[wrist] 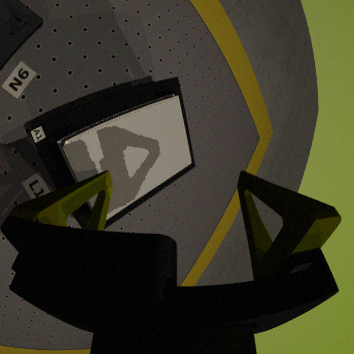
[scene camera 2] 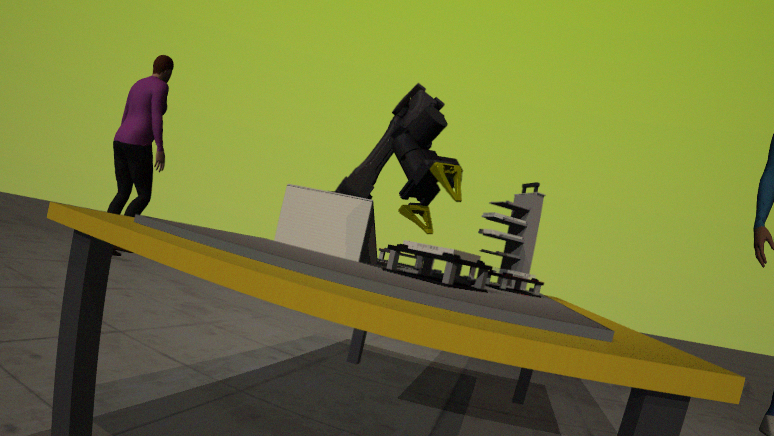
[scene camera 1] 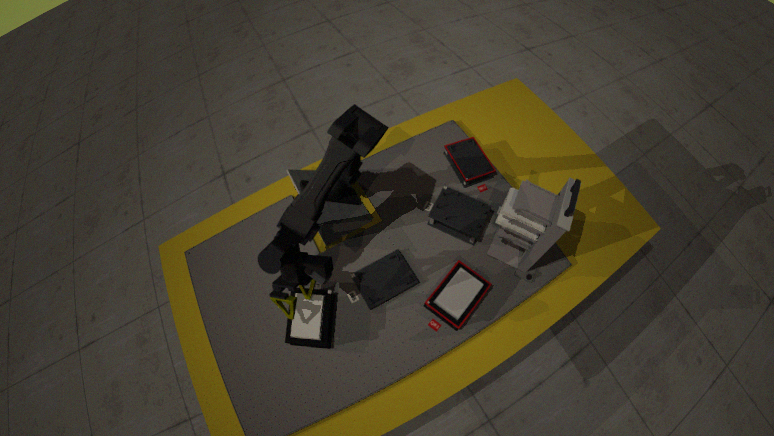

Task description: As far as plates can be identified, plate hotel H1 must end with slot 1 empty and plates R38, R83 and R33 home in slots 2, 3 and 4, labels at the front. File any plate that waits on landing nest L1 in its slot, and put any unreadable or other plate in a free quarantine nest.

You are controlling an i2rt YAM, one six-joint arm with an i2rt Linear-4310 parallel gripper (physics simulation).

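Places are measured from the arm's base along level axes (x left, y ahead, z down), in centimetres.
Pixels of known places: gripper, fingertip midpoint: (wrist: 174,177) (scene camera 2: 444,218) (scene camera 1: 300,308); arm's base at its link origin: (scene camera 2: 333,224) (scene camera 1: 329,194).
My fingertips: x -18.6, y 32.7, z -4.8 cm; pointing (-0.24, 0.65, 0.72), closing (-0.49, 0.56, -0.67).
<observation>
Ahead of a thing's pixels: the offset from my fingertips to its top centre. "*": to the spot under its first point.
My gripper (scene camera 1: 300,307) (scene camera 2: 446,217) (wrist: 174,177) is open and empty above landing nest L1 @(dy +0.8, dx +0.1, dz +6.3 cm) (scene camera 1: 327,335) (wrist: 100,105), its fingertips apart from the plate. A white plate @(dy +0.8, dx +0.1, dz +5.5 cm) (scene camera 1: 303,331) (scene camera 2: 460,254) (wrist: 172,120) lies in that black nest, with the gripper's shadow on it. Print on its side in scene camera 2 is too small to read. Hotel H1 (scene camera 1: 549,246) (scene camera 2: 533,227) stands at the right end. White plates show on two middle shelves in scene camera 2; their identities are unreadable. Another white plate @(dy +10.9, dx +41.4, dz +6.5 cm) (scene camera 1: 460,292) lies in the red-edged nest marked QR1 @(* dy +10.5, dx +33.0, dz +7.9 cm) (scene camera 1: 431,304).
A dark nest @(dy -2.6, dx +24.3, dz +10.1 cm) (scene camera 1: 385,278) (wrist: 17,22) stands beside label N6 @(* dy -1.4, dx +13.9, dz +11.9 cm) (scene camera 1: 353,296) (wrist: 19,80). Another dark nest @(dy -11.5, dx +53.3, dz +4.3 cm) (scene camera 1: 460,213) stands near the hotel, and a red-edged nest @(dy -29.2, dx +67.3, dz +7.3 cm) (scene camera 1: 470,159) stands behind it; neither shows a plate. A slanted white panel (scene camera 2: 322,222) stands by the arm base.
</observation>
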